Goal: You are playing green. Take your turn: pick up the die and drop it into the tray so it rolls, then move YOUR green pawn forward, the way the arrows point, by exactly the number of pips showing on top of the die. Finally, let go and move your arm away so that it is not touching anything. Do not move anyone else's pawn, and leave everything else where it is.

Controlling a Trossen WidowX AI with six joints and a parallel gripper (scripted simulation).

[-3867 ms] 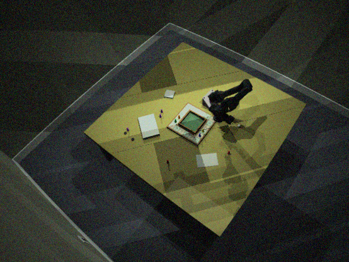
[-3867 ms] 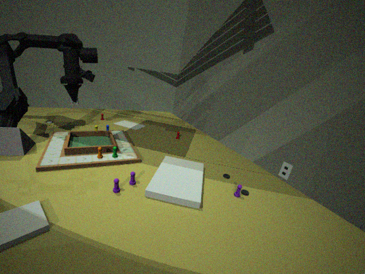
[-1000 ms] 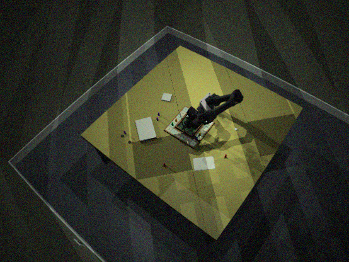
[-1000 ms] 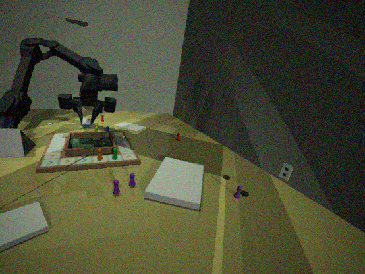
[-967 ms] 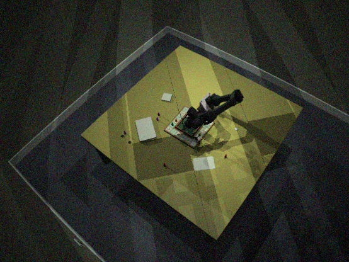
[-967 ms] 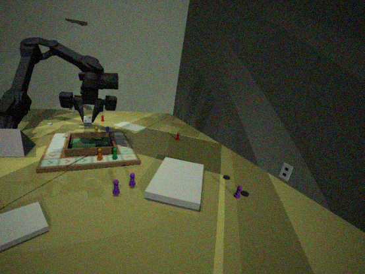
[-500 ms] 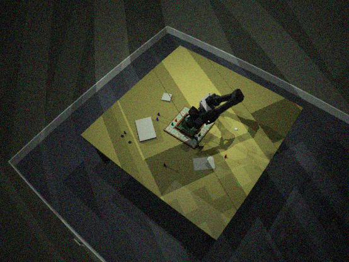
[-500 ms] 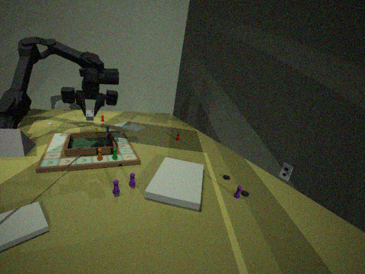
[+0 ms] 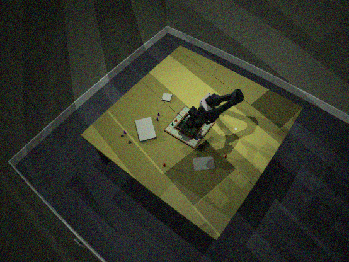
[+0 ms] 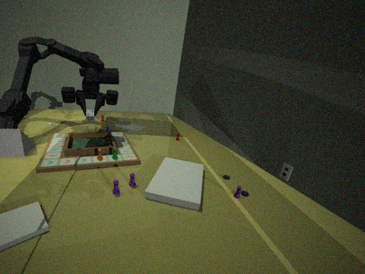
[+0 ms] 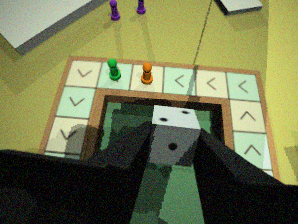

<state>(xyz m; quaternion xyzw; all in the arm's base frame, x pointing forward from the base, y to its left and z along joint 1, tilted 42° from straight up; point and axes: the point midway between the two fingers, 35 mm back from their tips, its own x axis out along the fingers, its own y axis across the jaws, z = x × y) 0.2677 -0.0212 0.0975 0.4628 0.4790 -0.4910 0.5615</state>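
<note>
Right now my gripper tip is right at the die. Round my gripper tip: orange pawn: 10 cm to the right, 9 cm below, 4 cm ahead; then yellow pawn: 12 cm to the left, 9 cm below, 1 cm ahead; then green pawn: 10 cm to the right, 9 cm below, 8 cm ahead.
</note>
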